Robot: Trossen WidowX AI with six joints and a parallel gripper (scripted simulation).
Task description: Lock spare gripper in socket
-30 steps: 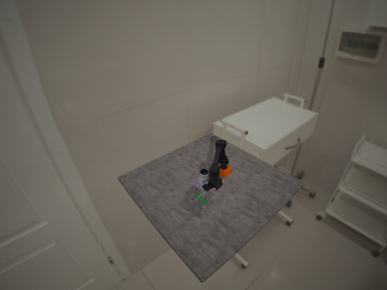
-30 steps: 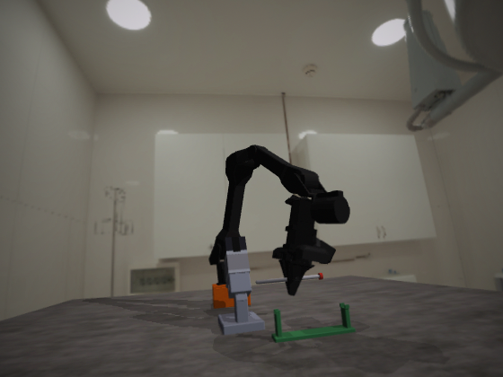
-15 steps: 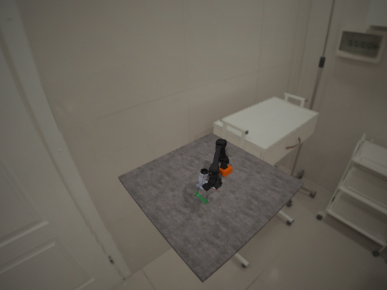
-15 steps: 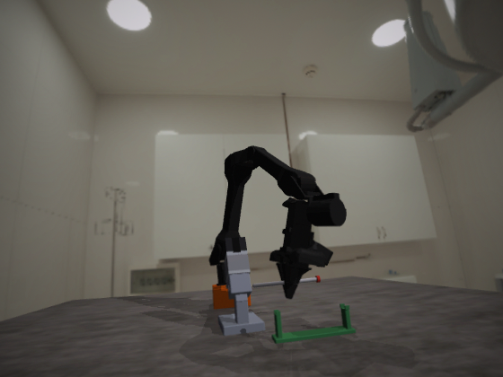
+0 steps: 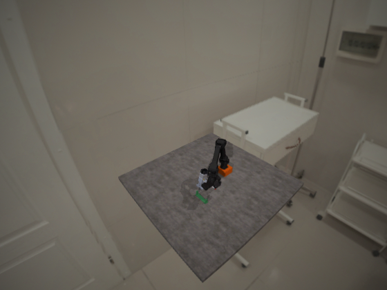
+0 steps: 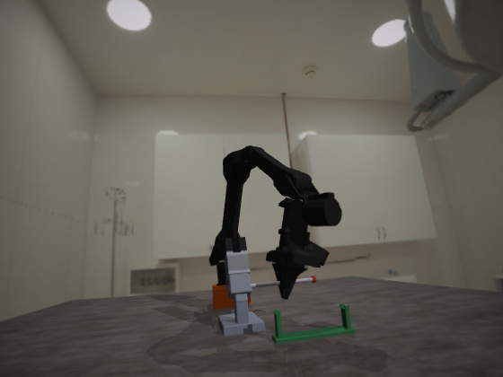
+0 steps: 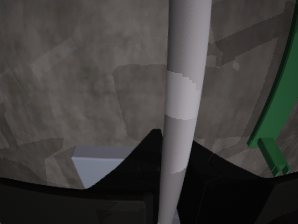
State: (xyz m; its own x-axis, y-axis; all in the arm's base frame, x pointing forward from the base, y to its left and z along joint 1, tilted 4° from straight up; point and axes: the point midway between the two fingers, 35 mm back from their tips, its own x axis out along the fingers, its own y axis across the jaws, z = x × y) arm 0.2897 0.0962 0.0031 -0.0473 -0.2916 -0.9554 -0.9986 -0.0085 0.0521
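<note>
The grey mount is 10 mm behind my gripper tip and 90 mm to the right of it. Round my gripper tip: spare gripper 20 mm behind, 100 mm to the right, 70 mm above; then green rack 110 mm ahead, 10 mm to the left, 20 mm below.
</note>
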